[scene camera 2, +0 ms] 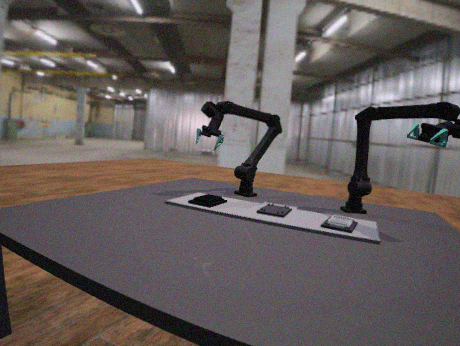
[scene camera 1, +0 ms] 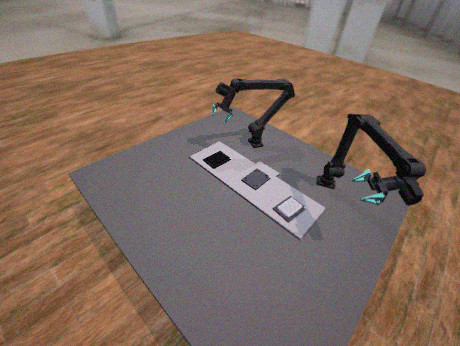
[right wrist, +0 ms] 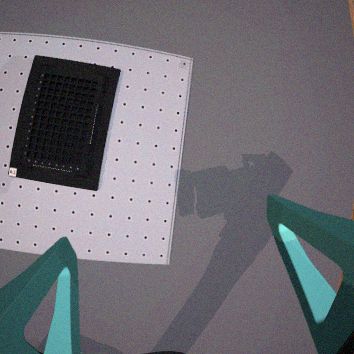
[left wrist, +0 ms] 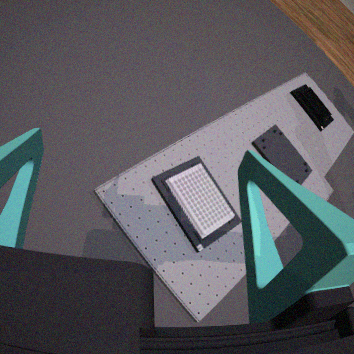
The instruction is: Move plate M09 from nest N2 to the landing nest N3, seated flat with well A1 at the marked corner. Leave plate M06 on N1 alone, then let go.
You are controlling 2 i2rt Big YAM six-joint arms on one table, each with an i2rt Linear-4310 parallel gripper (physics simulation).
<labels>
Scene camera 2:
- left gripper
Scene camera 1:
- left gripper
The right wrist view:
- right gripper
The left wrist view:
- left gripper
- clear well plate
</labels>
